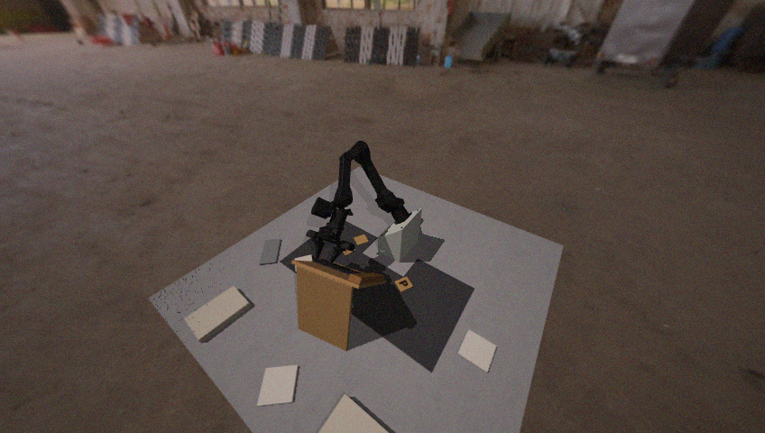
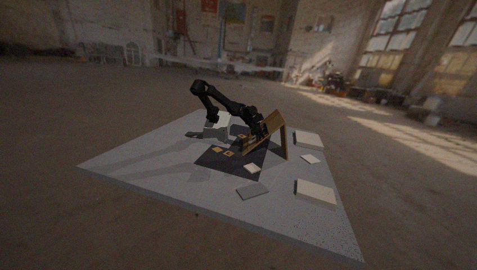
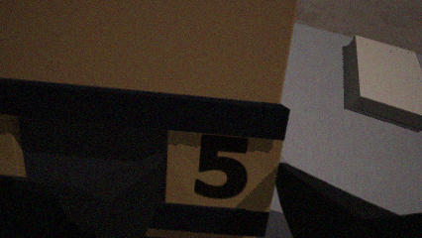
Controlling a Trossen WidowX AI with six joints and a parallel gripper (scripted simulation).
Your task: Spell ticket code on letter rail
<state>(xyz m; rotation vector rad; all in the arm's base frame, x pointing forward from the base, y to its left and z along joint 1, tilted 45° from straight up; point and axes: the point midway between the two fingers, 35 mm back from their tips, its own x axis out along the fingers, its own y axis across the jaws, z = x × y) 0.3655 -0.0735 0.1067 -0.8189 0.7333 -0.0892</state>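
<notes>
My gripper tip is 7 cm past the white ticket, 8 cm to the right of it and 8 cm above it. Also, from my gripper tip: small white card 2 cm behind, 17 cm to the right, 15 cm below; then dark mat 19 cm behind, 12 cm to the left, 16 cm below; then letter tile right at my gripper tip.
</notes>
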